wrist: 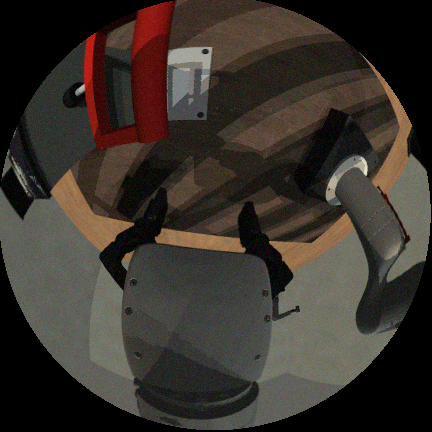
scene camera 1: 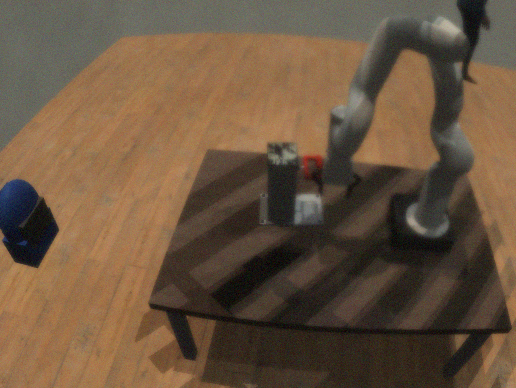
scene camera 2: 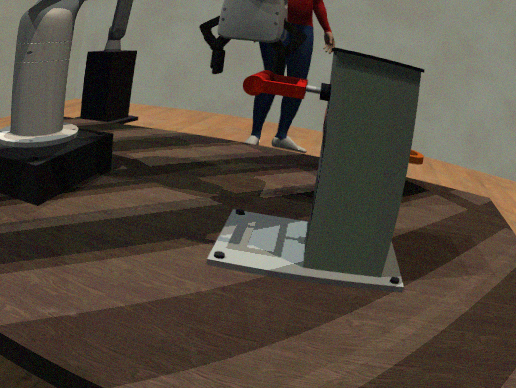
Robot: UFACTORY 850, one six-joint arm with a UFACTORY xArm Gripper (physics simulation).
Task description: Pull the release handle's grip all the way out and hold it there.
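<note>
The release handle's red grip (scene camera 1: 313,159) (scene camera 2: 256,83) (wrist: 151,75) is a frame with a thick round bar. A short silver rod (scene camera 2: 313,89) (wrist: 80,90) joins it to a black collar on the tall grey-green housing (scene camera 1: 282,195) (scene camera 2: 367,165) (wrist: 52,135). The housing stands upright on a pale base plate (scene camera 1: 309,202) (scene camera 2: 260,241) (wrist: 190,85). My gripper (scene camera 1: 335,191) (scene camera 2: 252,64) (wrist: 204,203) is open and empty. It is apart from the grip, behind it and a little higher in scene camera 2. In the wrist view the grip is up and left of the fingers.
My arm's black base (scene camera 1: 400,235) (scene camera 2: 60,165) (wrist: 320,150) stands on the striped wooden table (scene camera 1: 240,280) (scene camera 2: 150,325). A person (scene camera 2: 300,45) stands behind the table. A dark box-shaped stand (scene camera 2: 107,85) is at the back left in scene camera 2. A blue object (scene camera 1: 17,205) is off the table.
</note>
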